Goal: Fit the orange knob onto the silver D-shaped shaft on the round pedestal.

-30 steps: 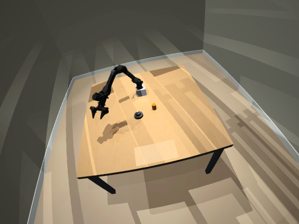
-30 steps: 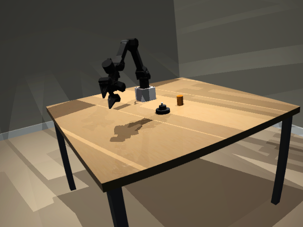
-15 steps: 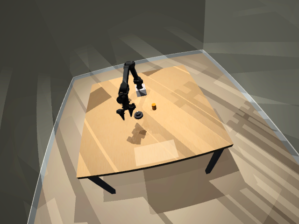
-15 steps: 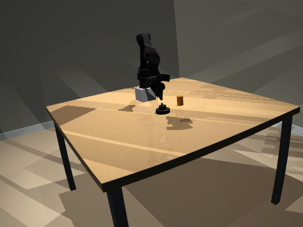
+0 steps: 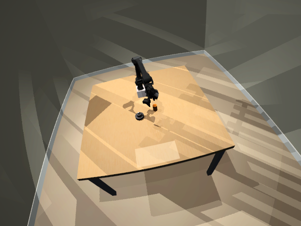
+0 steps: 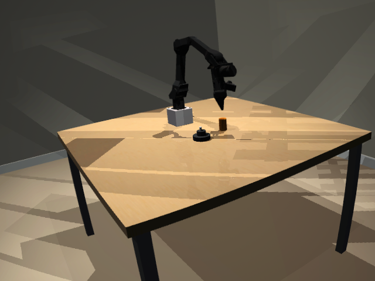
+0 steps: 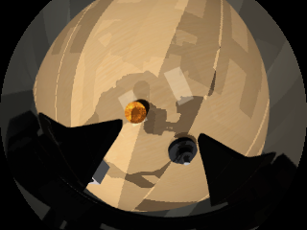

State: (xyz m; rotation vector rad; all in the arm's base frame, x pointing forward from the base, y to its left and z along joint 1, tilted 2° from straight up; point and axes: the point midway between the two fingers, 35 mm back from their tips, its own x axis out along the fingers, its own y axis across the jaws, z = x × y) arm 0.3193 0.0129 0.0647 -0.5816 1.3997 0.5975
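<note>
The orange knob lies 3 cm behind my gripper tip, 3 cm to the left of it and 8 cm below it. Also, from my gripper tip: round pedestal 2 cm behind, 14 cm to the right, 9 cm below.
</note>
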